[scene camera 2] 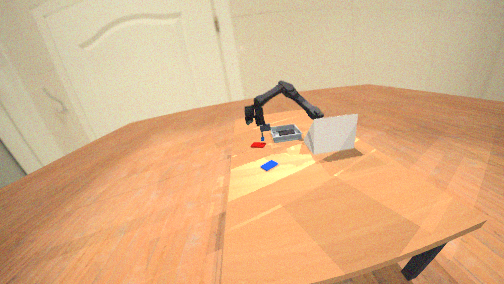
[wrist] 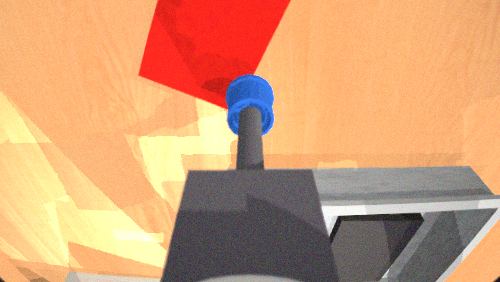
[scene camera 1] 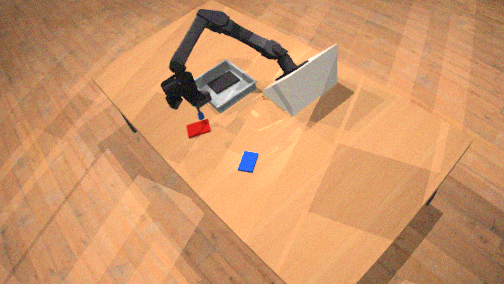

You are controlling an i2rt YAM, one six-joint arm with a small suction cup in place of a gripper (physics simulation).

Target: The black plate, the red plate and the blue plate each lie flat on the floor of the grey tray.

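Places are measured from the arm's base along level axes (x right, y ahead, z up), in metres.
Where they show: end effector, tool point: [scene camera 2: 263, 140] [wrist: 250, 96] [scene camera 1: 201, 117]; arm's base, origin of the base link: [scene camera 2: 323, 129] [scene camera 1: 291, 71].
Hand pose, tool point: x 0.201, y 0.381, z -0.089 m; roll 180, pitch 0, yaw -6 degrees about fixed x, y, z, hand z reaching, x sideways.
Note:
Each offset is from my tool point to the top centre of the thing.
The black plate @[dx +0.108, dy -0.223, dz -0.014 m] [scene camera 1: 224, 82] [scene camera 2: 286, 132] [wrist: 360, 250] lies flat on the floor of the grey tray @[dx +0.074, dy -0.197, dz +0.023 m] [scene camera 1: 239, 98] [scene camera 2: 287, 139] [wrist: 400, 185]. The red plate @[dx -0.017, dy +0.041, dz -0.017 m] [scene camera 1: 198, 129] [scene camera 2: 258, 145] [wrist: 215, 35] lies flat on the table beside the tray. The blue plate @[dx -0.317, dy +0.025, dz -0.017 m] [scene camera 1: 248, 162] [scene camera 2: 269, 165] lies flat on the table, farther from the tray; it does not show in the wrist view. My gripper, a blue suction cup [scene camera 1: 201, 116] [scene camera 2: 262, 139] [wrist: 250, 97], is open and carries nothing. It hangs a little above the table by the red plate's edge, with a small gap below it.
A pale upright panel [scene camera 1: 310, 82] [scene camera 2: 335, 134] with a slanted side stands on the table beside the arm's base, to the right of the tray in both scene views. The table's long edge runs past the red plate on the side away from the panel.

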